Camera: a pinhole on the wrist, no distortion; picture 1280 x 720 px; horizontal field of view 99.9 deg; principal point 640.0 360.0 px. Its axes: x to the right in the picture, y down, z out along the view. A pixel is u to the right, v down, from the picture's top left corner.
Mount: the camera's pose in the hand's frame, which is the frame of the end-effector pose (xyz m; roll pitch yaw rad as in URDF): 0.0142 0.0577 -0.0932 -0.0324 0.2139 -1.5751
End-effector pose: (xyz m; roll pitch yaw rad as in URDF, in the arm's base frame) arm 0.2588 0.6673 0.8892 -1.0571 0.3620 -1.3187
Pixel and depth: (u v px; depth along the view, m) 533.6 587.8 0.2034
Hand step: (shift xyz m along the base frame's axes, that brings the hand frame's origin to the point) 0.1452 -0.0686 -0.0307
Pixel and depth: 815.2 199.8 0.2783
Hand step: 0.0936 0.0245 0.1692
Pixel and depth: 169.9 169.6 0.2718
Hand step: 0.2758 0.1742 -0.0595
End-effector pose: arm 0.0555 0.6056 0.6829 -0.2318 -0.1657 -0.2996
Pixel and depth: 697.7 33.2 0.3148
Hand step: -0.1896 0.0664 0.1867
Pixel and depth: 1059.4 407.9 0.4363
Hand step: -0.0794 -0.2871 0.3431
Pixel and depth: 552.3 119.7 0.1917
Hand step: -0.0550 0.0900 0.0778
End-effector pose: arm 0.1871 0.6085 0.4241 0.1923 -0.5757 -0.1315
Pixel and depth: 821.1 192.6 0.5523
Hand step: -0.3521 -0.2722 0.2239
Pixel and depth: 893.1 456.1 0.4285
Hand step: -0.0753 -0.2718 0.2500
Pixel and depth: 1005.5 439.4 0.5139
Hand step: -0.1073 -0.4384 0.2676
